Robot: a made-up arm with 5 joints.
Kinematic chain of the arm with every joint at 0, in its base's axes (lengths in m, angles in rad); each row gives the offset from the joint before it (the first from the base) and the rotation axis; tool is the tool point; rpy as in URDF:
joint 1: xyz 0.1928 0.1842 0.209 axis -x
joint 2: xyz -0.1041 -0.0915 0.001 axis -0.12 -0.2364 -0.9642
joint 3: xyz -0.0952 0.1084 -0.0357 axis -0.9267 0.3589 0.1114
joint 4: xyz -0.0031 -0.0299 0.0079 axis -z
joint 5: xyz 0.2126 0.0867 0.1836 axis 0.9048 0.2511 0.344
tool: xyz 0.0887 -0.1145 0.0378 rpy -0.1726 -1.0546 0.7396
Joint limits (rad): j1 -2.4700..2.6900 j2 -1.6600..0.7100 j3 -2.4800..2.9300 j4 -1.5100..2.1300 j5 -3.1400..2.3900
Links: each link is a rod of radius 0.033 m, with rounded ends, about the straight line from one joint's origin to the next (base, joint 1, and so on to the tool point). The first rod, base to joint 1, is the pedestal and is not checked.
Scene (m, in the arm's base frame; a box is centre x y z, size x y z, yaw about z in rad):
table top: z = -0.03
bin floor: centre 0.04 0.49 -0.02 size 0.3 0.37 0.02 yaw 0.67
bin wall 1: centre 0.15 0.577 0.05 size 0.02 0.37 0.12 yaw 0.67
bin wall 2: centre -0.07 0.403 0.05 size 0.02 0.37 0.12 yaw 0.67
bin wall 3: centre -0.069 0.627 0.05 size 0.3 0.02 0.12 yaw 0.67
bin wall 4: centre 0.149 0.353 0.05 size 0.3 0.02 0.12 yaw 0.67
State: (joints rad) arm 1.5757 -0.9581 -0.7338 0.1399 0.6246
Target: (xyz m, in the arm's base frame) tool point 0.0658 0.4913 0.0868
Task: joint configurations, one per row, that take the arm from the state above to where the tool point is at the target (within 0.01 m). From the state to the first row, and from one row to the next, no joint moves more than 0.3 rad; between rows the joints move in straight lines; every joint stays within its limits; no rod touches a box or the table.
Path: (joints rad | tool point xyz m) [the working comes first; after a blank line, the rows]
Joints at the target: 2.0380 -1.1169 -0.7154 -1.1015 0.0130
Straight joint move there: touches bin wall 4.

1: 1.6448 -0.9515 -0.7837 -0.1561 0.4329 | 0.2639 0.3075 0.2013
2: 1.7140 -0.9450 -0.8337 -0.4522 0.2411 | 0.2282 0.3817 0.1916
3: 1.7831 -0.9384 -0.8836 -0.7482 0.0494 | 0.1810 0.4525 0.1958
4: 1.9106 -1.0276 -0.7995 -0.9248 0.0312 | 0.1253 0.4774 0.1351
5: 2.0380 -1.1169 -0.7154 -1.1015 0.0130 | 0.0658 0.4913 0.0868

